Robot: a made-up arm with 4 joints. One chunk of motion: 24 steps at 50 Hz.
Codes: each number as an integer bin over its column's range. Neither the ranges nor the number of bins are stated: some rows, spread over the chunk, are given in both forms.
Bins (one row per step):
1: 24 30 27 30
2: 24 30 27 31
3: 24 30 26 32
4: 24 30 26 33
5: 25 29 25 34
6: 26 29 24 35
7: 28 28 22 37
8: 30 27 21 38
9: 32 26 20 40
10: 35 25 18 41
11: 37 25 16 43
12: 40 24 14 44
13: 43 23 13 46
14: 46 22 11 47
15: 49 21 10 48
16: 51 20 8 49
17: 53 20 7 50
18: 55 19 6 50
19: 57 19 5 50
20: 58 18 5 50
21: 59 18 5 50
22: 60 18 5 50
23: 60 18 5 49
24: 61 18 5 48
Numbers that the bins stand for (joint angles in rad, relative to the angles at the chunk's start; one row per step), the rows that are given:
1: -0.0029 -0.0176 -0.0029 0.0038
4: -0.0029 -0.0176 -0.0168 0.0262
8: 0.0714 -0.1629 -0.0867 0.0635
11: 0.1581 -0.2597 -0.1565 0.1008
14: 0.2695 -0.4049 -0.2263 0.1306
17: 0.3562 -0.5017 -0.2822 0.1530
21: 0.4305 -0.5986 -0.3102 0.1530
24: 0.4552 -0.5986 -0.3102 0.1381
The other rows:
2: -0.0029 -0.0176 -0.0029 0.0113
3: -0.0029 -0.0176 -0.0168 0.0187
5: 0.0095 -0.0660 -0.0308 0.0337
6: 0.0219 -0.0660 -0.0448 0.0411
7: 0.0467 -0.1144 -0.0727 0.0560
9: 0.0962 -0.2113 -0.1006 0.0784
10: 0.1333 -0.2597 -0.1286 0.0859
12: 0.1952 -0.3081 -0.1844 0.1083
13: 0.2324 -0.3565 -0.1984 0.1232
15: 0.3067 -0.4533 -0.2403 0.1381
16: 0.3314 -0.5017 -0.2683 0.1456
18: 0.3810 -0.5502 -0.2962 0.1530
19: 0.4057 -0.5502 -0.3102 0.1530
20: 0.4181 -0.5986 -0.3102 0.1530
22: 0.4429 -0.5986 -0.3102 0.1530
23: 0.4429 -0.5986 -0.3102 0.1456

